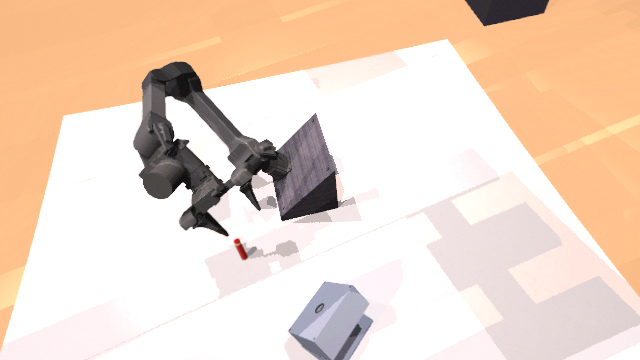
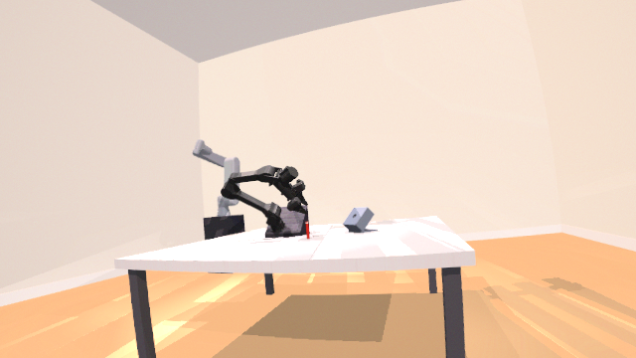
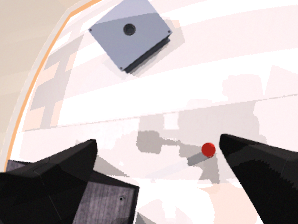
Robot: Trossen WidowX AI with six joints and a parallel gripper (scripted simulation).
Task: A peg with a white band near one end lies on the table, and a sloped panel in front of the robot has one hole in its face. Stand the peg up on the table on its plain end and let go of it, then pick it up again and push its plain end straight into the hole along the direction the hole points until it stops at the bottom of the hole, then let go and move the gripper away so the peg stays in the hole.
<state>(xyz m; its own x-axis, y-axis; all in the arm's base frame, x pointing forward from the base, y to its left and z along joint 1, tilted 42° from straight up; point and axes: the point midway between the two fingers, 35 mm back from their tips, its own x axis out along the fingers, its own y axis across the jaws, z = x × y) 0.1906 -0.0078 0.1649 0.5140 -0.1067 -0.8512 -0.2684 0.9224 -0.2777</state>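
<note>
My gripper tip is 10 mm short of the red peg, 30 mm to the left of it and 80 mm above it. Round my gripper tip: sloped panel (210 mm ahead, 140 mm to the left, 70 mm below).
</note>
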